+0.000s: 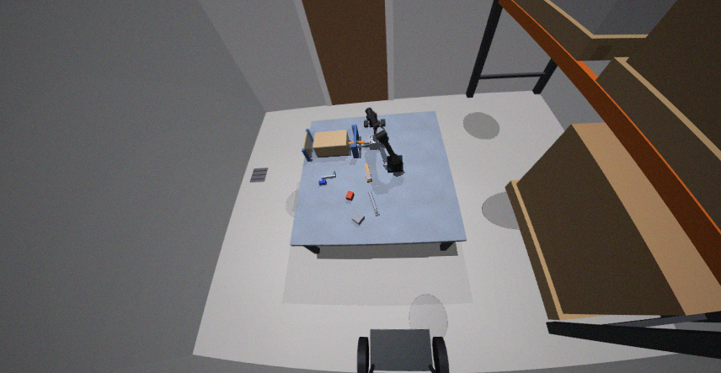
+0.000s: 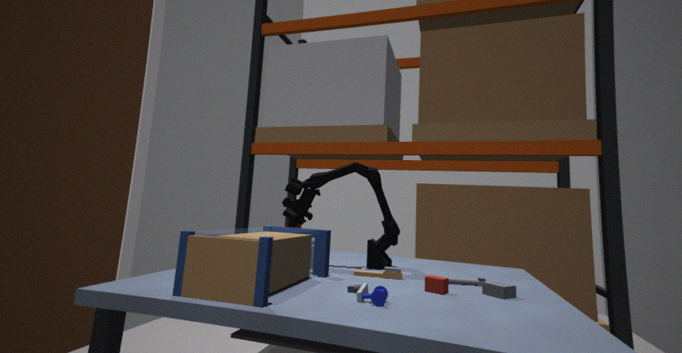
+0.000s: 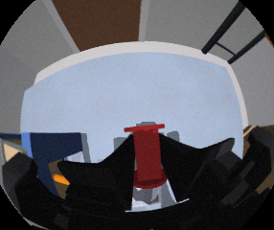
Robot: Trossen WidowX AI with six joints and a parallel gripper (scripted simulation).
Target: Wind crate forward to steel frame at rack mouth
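Now: gripper tip 5 cm to the right of the winch handle, 3 cm above it and 1 cm short of it. From my gripper tip the other things lie so: blue frame: 19 cm ahead, 10 cm to the left, 3 cm below; red knob: 2 cm to the left; grey winch: 11 cm to the left, 10 cm below, 1 cm ahead.
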